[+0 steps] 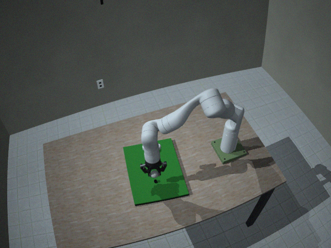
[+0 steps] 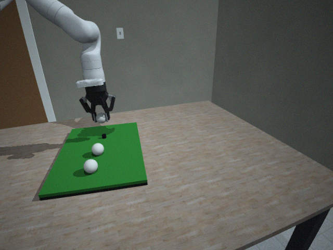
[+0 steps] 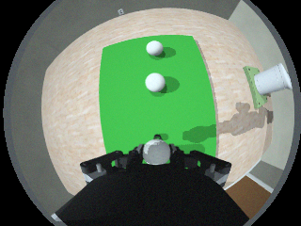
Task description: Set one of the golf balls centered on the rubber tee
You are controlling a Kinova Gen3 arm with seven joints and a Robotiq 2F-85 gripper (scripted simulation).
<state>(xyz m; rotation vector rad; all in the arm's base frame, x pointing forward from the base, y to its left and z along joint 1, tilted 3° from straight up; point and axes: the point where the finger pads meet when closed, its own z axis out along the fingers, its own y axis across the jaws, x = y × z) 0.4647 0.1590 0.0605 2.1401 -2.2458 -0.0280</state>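
My hand is 4 cm to the left of the green mat and 10 cm above it. Round my hand: white golf ball (right at my hand).
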